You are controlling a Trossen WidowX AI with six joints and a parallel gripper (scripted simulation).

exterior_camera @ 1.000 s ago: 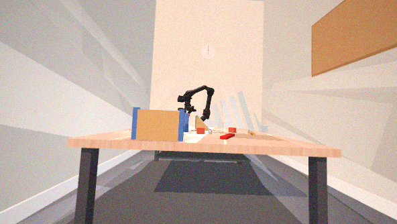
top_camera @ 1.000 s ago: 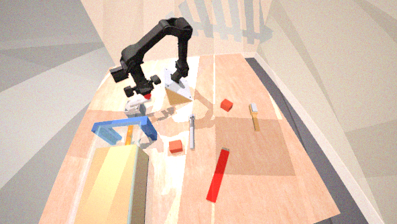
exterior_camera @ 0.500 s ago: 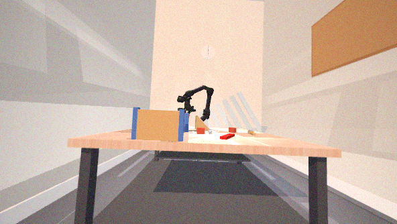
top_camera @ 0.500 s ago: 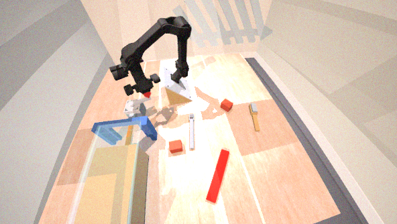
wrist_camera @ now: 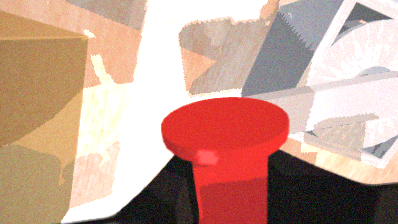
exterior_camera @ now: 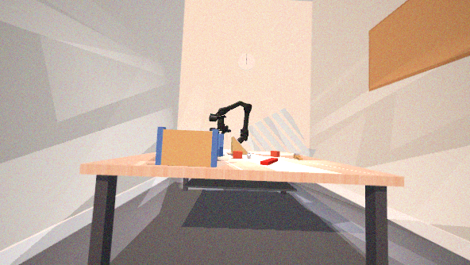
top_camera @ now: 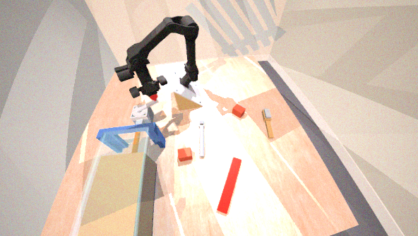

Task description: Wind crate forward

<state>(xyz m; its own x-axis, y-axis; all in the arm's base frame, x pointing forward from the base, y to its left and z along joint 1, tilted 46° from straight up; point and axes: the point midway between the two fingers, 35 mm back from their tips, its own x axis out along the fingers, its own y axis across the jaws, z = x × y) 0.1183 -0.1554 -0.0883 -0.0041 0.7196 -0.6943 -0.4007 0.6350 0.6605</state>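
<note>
Now: gripper tip 10 cm to the left of the grey winch, 9 cm above it and 3 cm short of it. Also, from my gripper tip: blue steel frame 21 cm ahead, 10 cm to the right, 1 cm below; then red grip 2 cm above; then grey crank arm 3 cm to the right, 2 cm ahead, 1 cm below.
</note>
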